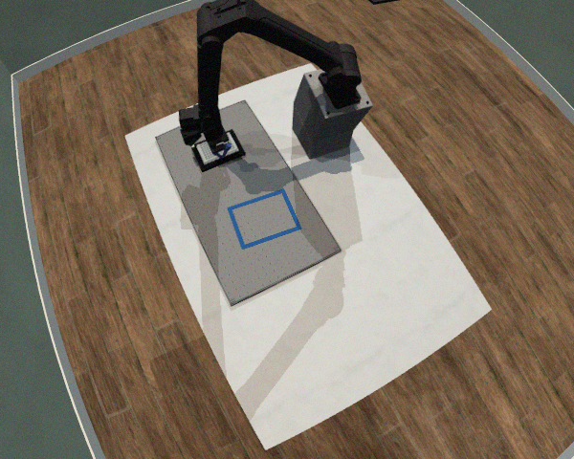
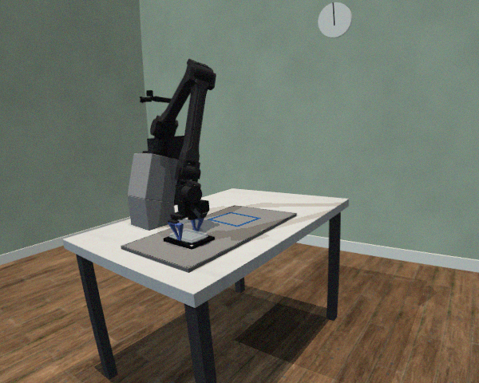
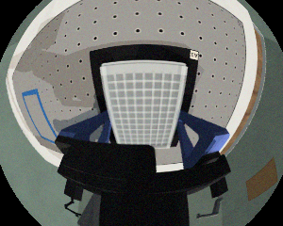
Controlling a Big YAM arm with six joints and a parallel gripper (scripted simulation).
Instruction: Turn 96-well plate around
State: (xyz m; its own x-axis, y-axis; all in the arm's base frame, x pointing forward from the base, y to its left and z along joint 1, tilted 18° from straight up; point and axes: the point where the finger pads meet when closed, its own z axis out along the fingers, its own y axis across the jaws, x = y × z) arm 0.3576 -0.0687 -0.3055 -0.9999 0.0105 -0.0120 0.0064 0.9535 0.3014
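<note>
My gripper is now 1 cm above the black plate nest N1. The rest, counted from my hand: white A1 mark (8 cm ahead, 5 cm to the right, 1 cm below); white 96-well plate (right at my hand).
</note>
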